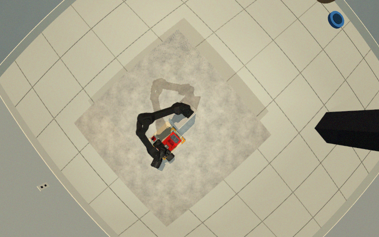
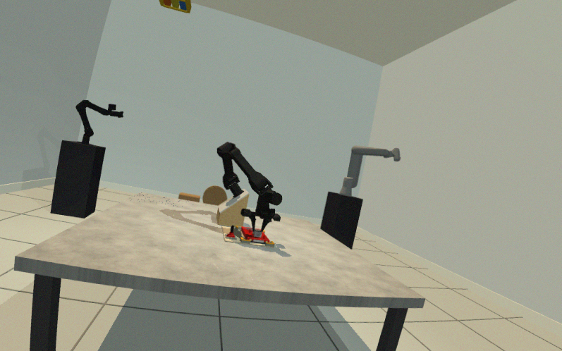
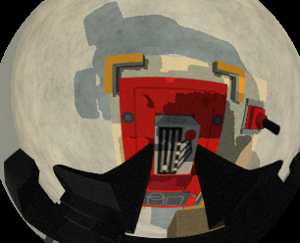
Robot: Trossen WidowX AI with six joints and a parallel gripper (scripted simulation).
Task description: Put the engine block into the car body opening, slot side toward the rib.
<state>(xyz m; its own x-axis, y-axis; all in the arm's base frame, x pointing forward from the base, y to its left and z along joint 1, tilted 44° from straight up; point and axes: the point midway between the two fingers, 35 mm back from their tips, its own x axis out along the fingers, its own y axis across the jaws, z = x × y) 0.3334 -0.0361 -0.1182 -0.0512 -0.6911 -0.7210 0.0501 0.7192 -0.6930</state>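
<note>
Right now my gripper tip is 1 cm above the grey engine block.
</note>
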